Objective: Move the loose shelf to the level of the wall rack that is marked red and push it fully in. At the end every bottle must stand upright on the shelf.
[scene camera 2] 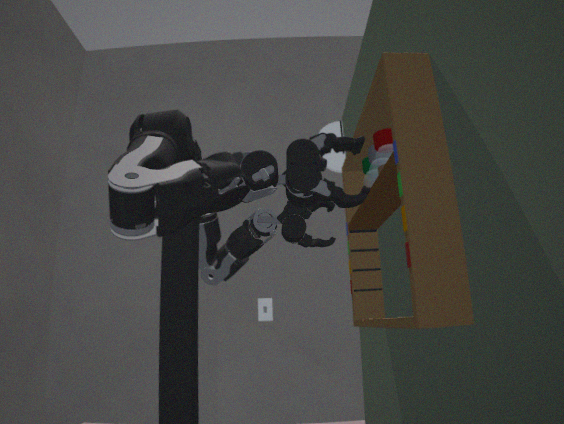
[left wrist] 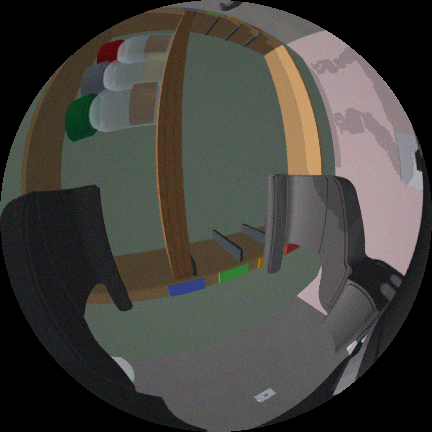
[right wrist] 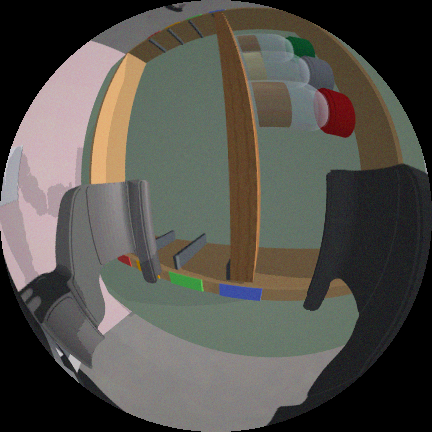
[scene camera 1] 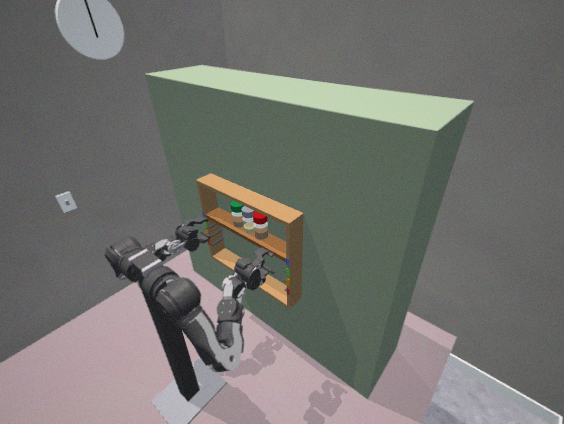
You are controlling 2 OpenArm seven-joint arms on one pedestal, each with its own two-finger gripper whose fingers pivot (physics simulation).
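The wooden shelf (scene camera 1: 272, 246) (scene camera 2: 382, 206) (left wrist: 170, 150) (right wrist: 243, 175) sits level in the wall rack (scene camera 1: 296, 260) (scene camera 2: 440, 200) (left wrist: 45, 165) at the blue marks. Three bottles, green-capped (scene camera 1: 237, 216) (left wrist: 80, 117), grey-capped (left wrist: 95, 77) (right wrist: 319, 72) and red-capped (scene camera 1: 260, 225) (right wrist: 337, 112), stand upright on it. A red mark (scene camera 1: 288, 291) (scene camera 2: 408, 255) (left wrist: 292, 248) is the lowest. My left gripper (scene camera 1: 206, 230) (scene camera 2: 333, 224) is open in front of the rack's far side. My right gripper (scene camera 1: 272, 263) (scene camera 2: 364, 169) is open near its other side. Each wrist view shows the shelf edge ahead, between the finger directions, with nothing gripped.
Dark slot ledges (scene camera 2: 366, 270) (left wrist: 227, 245) (right wrist: 191, 250) line the rack's inner sides below the shelf. Green and orange marks lie between blue and red. The rack hangs on a green wall block (scene camera 1: 350, 200). The robot's pedestal (scene camera 1: 172, 345) (scene camera 2: 178, 325) stands in front of it.
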